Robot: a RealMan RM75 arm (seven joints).
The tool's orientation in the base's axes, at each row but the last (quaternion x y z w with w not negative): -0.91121 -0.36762 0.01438 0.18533; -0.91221 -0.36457 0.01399 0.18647; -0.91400 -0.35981 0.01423 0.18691; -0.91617 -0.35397 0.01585 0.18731; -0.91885 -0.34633 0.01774 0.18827; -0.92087 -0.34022 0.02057 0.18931; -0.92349 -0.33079 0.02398 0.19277; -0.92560 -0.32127 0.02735 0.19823; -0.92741 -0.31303 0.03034 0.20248; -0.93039 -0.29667 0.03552 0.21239; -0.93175 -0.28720 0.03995 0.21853; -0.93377 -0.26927 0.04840 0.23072
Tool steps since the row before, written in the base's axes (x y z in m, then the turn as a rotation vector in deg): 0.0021 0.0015 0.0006 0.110 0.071 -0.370; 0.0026 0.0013 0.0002 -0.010 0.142 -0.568; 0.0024 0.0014 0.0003 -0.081 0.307 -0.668; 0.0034 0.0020 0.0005 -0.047 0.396 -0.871; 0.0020 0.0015 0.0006 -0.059 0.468 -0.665; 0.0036 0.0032 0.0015 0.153 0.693 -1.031; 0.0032 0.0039 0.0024 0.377 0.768 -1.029; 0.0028 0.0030 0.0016 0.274 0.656 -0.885; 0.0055 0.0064 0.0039 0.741 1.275 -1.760; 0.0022 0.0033 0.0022 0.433 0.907 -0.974; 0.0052 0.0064 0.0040 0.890 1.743 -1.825; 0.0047 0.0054 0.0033 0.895 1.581 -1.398
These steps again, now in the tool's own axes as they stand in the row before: 0.0026 0.0002 -0.0004 0.087 0.155 0.350; 0.0028 0.0008 -0.0002 0.025 0.098 0.577; 0.0027 0.0005 -0.0002 0.071 -0.024 0.736; 0.0039 0.0006 -0.0004 0.134 0.010 0.949; 0.0025 0.0000 -0.0004 0.191 -0.121 0.783; 0.0049 -0.0005 -0.0009 0.463 -0.014 1.163; 0.0051 -0.0017 -0.0014 0.685 0.067 1.148; 0.0042 -0.0011 -0.0009 0.546 0.031 0.995; 0.0085 -0.0030 -0.0023 1.226 0.195 1.931; 0.0038 -0.0022 -0.0012 0.812 -0.028 1.140; 0.0081 -0.0038 -0.0022 1.610 -0.043 2.137; 0.0069 -0.0033 -0.0018 1.544 -0.115 1.691
